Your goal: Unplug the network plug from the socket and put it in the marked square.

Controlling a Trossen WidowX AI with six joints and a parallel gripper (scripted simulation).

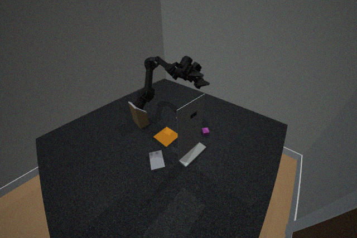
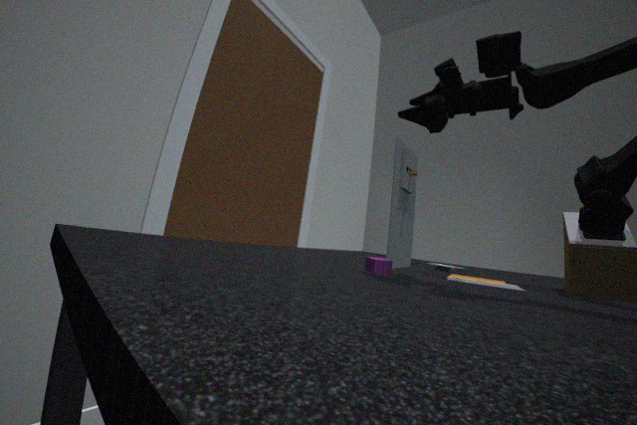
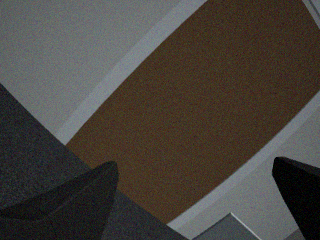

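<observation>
My gripper tip is now 50 mm short of the network plug, 170 mm to the left of it and 100 mm above it. Also, from my gripper tip: grey upright panel: 70 mm ahead, 170 mm to the right, 200 mm below; then orange marked square: 120 mm behind, 190 mm to the right, 360 mm below.
</observation>
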